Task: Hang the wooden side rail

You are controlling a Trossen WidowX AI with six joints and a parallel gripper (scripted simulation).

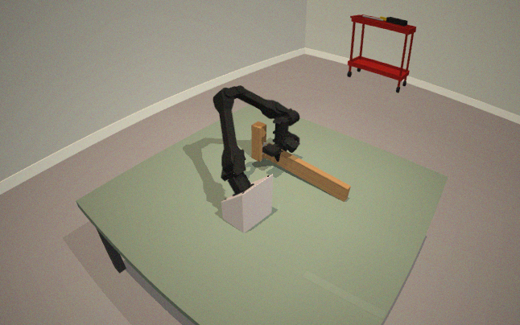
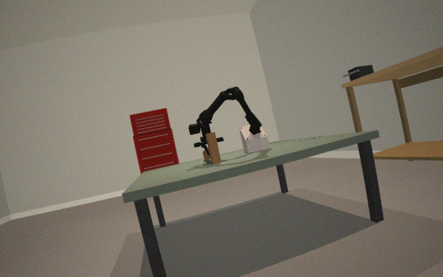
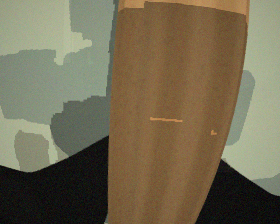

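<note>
Right now my gripper tip is 20 mm short of the wooden headboard post, 120 mm to the right of it and 40 mm below it.
</note>
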